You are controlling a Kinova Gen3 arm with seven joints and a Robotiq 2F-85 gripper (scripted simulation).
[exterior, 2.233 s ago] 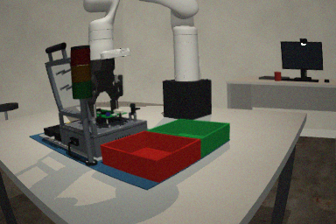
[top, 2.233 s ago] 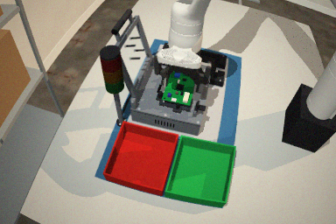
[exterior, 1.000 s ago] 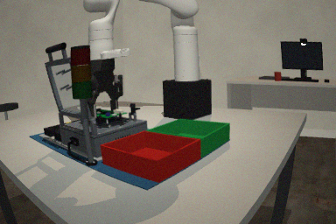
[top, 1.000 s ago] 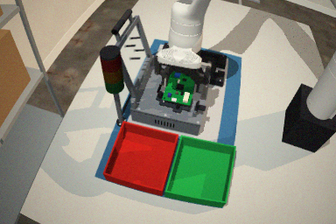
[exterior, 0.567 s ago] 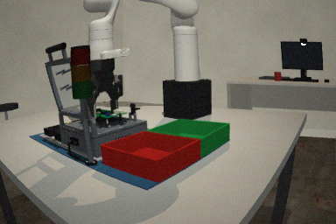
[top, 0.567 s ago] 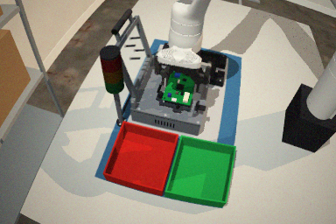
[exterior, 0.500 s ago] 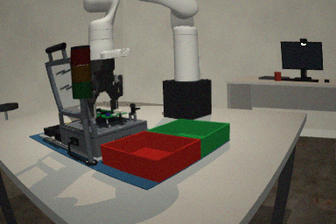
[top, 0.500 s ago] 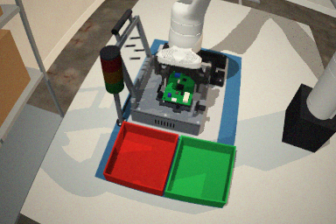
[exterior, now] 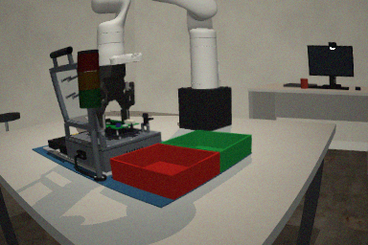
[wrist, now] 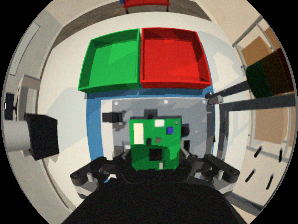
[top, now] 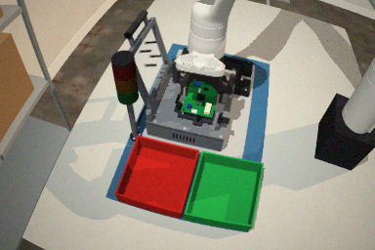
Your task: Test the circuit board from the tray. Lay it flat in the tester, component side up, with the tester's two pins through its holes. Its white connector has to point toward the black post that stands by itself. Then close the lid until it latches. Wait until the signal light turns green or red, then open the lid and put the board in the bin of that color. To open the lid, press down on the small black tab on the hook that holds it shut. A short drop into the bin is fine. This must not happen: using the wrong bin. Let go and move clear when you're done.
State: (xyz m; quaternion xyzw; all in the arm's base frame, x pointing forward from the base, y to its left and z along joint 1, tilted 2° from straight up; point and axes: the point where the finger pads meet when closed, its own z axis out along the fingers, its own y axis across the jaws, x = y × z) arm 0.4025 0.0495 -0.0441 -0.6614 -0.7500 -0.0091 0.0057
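My gripper is now right at the green circuit board. Round my hand: tester lid (120 mm ahead, 10 mm to the left, 100 mm above); then green bin (130 mm behind, 190 mm to the left, 70 mm below); then red bin (20 mm ahead, 200 mm to the left, 70 mm below).
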